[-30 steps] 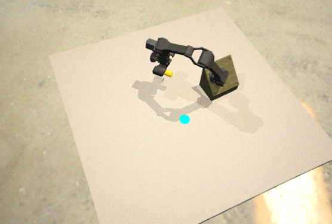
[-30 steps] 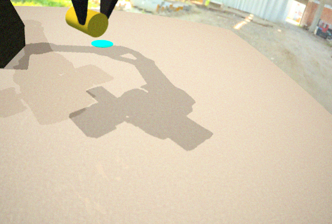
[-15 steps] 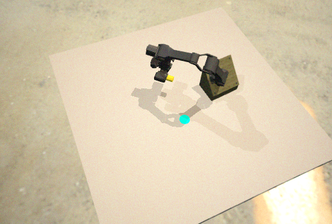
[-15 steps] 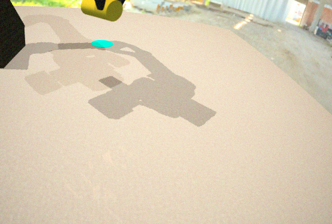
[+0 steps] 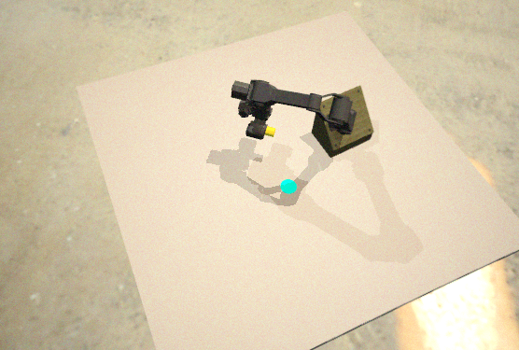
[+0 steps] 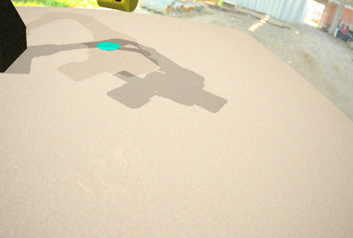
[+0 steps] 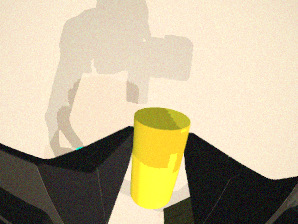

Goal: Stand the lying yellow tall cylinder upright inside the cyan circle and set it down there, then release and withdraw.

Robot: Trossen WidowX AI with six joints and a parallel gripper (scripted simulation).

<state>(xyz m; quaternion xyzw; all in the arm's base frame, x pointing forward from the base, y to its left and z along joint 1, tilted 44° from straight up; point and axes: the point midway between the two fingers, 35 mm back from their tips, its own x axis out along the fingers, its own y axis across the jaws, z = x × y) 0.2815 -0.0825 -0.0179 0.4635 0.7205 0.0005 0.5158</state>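
My gripper tip is 190 mm to the right of the cyan circle, 140 mm above it and 30 mm past it. The rest, counted from my gripper tip: yellow cylinder: 20 mm behind, 10 mm to the left.
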